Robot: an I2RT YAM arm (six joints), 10 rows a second.
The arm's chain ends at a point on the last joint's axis. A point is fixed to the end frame.
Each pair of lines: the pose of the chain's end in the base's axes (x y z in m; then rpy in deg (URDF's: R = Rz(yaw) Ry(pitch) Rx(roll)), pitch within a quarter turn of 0, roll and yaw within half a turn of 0), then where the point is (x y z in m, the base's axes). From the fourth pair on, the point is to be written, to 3 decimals.
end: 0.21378 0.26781 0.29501 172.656 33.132 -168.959
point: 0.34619 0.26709 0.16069
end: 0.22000 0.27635 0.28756 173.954 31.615 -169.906
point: 0.34923 0.26867 0.15039
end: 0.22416 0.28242 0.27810 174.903 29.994 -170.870
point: 0.34959 0.26891 0.13788
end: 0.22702 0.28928 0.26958 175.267 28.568 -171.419
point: 0.349 0.273 0.127
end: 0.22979 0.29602 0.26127 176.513 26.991 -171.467
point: 0.348 0.275 0.116
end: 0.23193 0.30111 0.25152 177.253 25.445 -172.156
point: 0.346 0.276 0.103
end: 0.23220 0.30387 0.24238 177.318 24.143 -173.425
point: 0.342 0.275 0.092
